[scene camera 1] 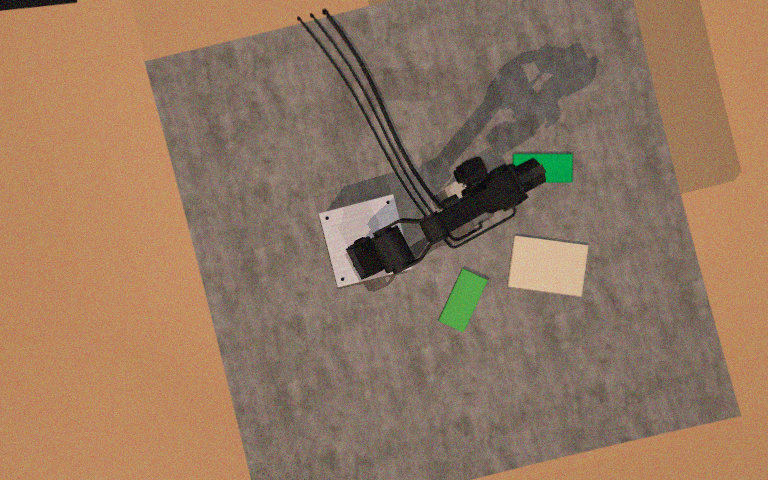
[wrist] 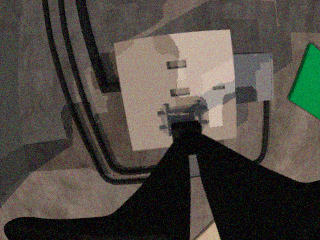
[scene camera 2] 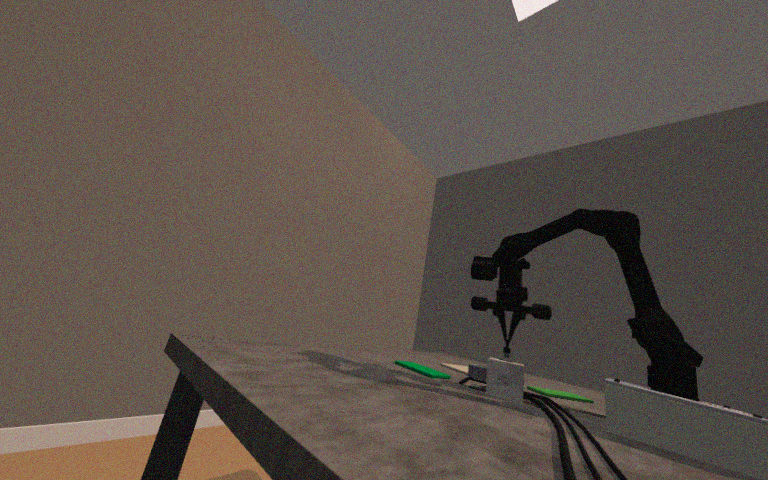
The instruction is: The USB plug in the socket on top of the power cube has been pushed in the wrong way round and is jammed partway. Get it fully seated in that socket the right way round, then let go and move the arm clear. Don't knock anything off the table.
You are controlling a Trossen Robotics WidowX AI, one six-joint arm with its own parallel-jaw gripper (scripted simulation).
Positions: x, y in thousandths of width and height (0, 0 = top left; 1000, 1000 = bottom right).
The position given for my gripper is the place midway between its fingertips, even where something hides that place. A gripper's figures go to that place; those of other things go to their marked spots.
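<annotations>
Distance of my gripper (scene camera 1: 618, 407): 1190 mm from the lens. A beige card (scene camera 1: 701, 551) is 1340 mm from the lens.
</annotations>
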